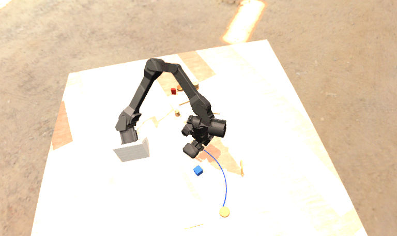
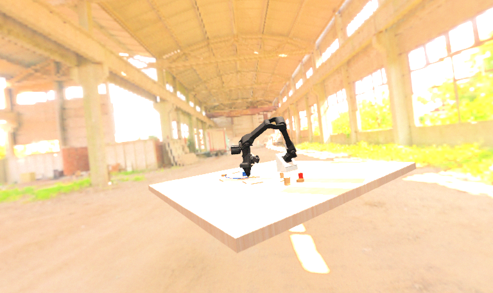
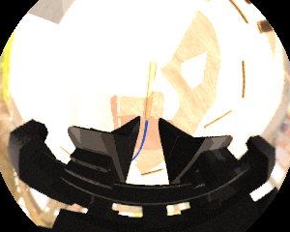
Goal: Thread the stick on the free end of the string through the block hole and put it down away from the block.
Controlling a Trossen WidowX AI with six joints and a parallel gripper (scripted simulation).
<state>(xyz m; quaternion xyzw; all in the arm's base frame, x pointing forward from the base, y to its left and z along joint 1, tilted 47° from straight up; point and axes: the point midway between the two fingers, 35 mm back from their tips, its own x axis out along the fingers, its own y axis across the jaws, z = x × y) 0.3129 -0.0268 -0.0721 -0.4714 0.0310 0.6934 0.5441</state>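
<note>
My gripper tip is now 10 mm to the right of the thin wooden stick, 10 mm past it and 10 mm above it. Also, from my gripper tip: round wooden button: 290 mm to the right, 20 mm ahead; blue cube: 100 mm to the right, 50 mm behind; red cube: 370 mm to the left, 80 mm behind, 10 mm above.
</note>
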